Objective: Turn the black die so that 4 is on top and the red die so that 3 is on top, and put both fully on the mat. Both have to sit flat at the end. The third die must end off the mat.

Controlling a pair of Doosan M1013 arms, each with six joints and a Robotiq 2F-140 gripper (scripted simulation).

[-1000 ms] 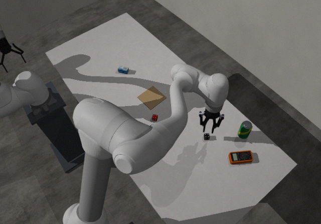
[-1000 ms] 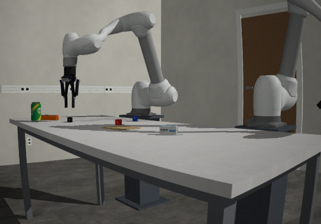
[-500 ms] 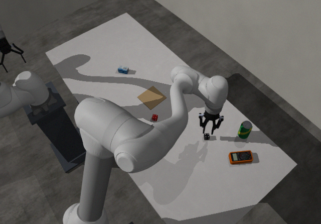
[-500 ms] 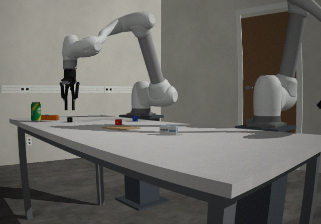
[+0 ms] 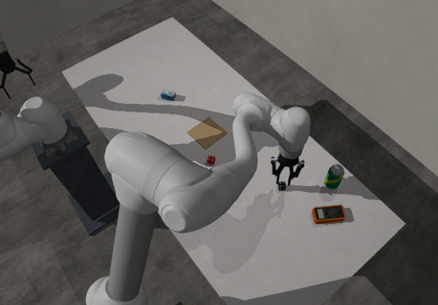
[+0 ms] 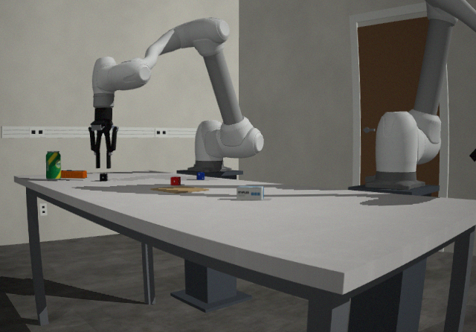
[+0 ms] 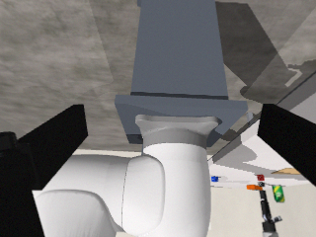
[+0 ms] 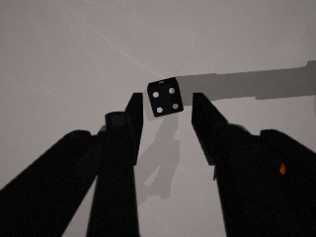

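The black die is 70 mm below my right hand. Round my right hand: blue die (380 mm behind, 150 mm to the left, 70 mm below); red die (290 mm to the left, 180 mm behind, 70 mm below); tan mat (440 mm to the left, 100 mm behind, 80 mm below).
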